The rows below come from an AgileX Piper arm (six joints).
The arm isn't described. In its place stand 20 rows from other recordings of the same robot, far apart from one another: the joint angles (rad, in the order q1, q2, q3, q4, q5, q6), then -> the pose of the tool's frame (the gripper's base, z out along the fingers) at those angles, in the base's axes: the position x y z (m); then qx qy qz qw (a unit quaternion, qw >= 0).
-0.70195, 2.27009, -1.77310, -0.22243, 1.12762, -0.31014 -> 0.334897 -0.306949 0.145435 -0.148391 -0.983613 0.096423 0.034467
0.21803, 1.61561, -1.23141, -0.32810, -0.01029, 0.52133 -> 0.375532 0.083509 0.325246 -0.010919 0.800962 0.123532 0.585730
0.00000, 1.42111, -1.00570, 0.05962, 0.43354, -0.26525 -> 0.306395 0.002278 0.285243 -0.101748 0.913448 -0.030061 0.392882
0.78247, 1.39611, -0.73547, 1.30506, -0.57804, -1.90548 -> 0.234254 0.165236 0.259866 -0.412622 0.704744 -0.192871 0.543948
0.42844, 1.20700, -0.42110, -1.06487, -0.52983, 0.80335 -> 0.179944 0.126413 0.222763 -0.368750 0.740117 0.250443 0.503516
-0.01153, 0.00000, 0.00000, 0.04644, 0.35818, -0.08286 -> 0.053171 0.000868 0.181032 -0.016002 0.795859 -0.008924 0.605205
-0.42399, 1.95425, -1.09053, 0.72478, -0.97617, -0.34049 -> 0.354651 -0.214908 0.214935 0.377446 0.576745 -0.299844 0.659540
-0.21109, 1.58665, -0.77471, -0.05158, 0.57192, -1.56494 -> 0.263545 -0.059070 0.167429 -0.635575 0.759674 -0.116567 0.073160
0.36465, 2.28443, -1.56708, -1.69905, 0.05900, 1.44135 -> 0.472193 0.174550 0.128244 -0.259670 0.850672 -0.001649 0.457083
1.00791, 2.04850, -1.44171, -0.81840, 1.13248, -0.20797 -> 0.263399 0.304719 0.182560 -0.674096 0.647705 -0.339749 0.103168
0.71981, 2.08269, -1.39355, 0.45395, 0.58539, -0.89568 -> 0.307330 0.298769 0.146230 -0.580410 0.777013 0.140883 0.198816
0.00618, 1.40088, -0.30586, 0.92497, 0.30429, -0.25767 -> 0.175046 0.022856 0.125368 0.284619 0.933018 0.171512 0.138034
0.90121, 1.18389, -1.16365, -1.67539, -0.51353, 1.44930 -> 0.124848 0.229353 0.438458 -0.519247 0.476264 0.390741 0.592348
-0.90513, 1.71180, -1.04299, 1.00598, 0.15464, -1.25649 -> 0.238144 -0.284112 0.222123 0.259107 0.859484 -0.190512 0.397310
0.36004, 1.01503, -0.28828, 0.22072, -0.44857, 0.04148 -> 0.177960 0.057761 0.233215 -0.016000 0.773869 0.151943 0.614641
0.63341, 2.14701, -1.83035, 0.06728, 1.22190, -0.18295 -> 0.356332 0.268806 0.212975 -0.387205 0.919497 0.044745 0.050945
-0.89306, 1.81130, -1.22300, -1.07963, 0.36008, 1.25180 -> 0.230470 -0.331415 0.232724 0.521007 0.725410 -0.278356 0.353342
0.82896, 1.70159, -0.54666, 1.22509, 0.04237, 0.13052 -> 0.171614 0.192624 0.108585 0.247720 0.937952 0.223603 0.094242
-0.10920, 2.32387, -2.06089, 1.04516, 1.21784, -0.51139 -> 0.500613 0.019420 0.232738 -0.044615 0.871793 0.435360 0.220110
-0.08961, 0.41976, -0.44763, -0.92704, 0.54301, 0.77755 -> 0.081348 -0.045070 0.304894 0.137294 0.765533 -0.214696 0.590776
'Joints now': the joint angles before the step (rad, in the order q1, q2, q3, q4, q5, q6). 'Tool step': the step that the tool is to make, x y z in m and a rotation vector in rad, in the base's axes. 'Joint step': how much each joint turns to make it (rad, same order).
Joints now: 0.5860 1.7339 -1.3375 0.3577 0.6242 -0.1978
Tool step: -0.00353 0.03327 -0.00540 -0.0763 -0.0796 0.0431
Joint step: 0.1009 0.0597 -0.0617 -0.2031 -0.0385 0.1422
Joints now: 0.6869 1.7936 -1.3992 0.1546 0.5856 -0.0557
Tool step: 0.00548 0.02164 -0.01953 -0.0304 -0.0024 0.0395
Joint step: 0.0350 0.0836 -0.0466 -0.0263 -0.0195 0.0017
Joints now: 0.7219 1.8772 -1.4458 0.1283 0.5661 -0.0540
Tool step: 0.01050 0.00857 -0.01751 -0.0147 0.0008 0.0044
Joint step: 0.0000 0.0657 -0.0314 -0.0059 -0.0237 -0.0064
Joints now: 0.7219 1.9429 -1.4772 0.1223 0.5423 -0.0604
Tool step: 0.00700 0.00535 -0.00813 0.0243 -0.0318 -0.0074
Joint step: 0.0000 0.0314 -0.0069 0.0003 -0.0650 0.0000
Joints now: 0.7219 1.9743 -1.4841 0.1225 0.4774 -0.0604
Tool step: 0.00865 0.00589 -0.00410 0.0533 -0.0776 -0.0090
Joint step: 0.0000 0.0252 0.0000 -0.0031 -0.1194 -0.0039
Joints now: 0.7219 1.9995 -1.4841 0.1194 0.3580 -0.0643
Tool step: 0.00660 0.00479 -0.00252 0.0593 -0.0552 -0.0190
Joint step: 0.0000 0.0203 0.0000 0.0119 -0.1019 0.0036
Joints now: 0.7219 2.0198 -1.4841 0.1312 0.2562 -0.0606
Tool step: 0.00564 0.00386 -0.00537 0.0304 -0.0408 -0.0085
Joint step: 0.0000 0.0247 -0.0034 0.0002 -0.0726 -0.0001
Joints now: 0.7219 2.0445 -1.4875 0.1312 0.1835 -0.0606
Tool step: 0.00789 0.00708 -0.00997 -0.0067 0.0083 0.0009
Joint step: 0.0000 0.0501 -0.0469 0.0000 0.0075 0.0000
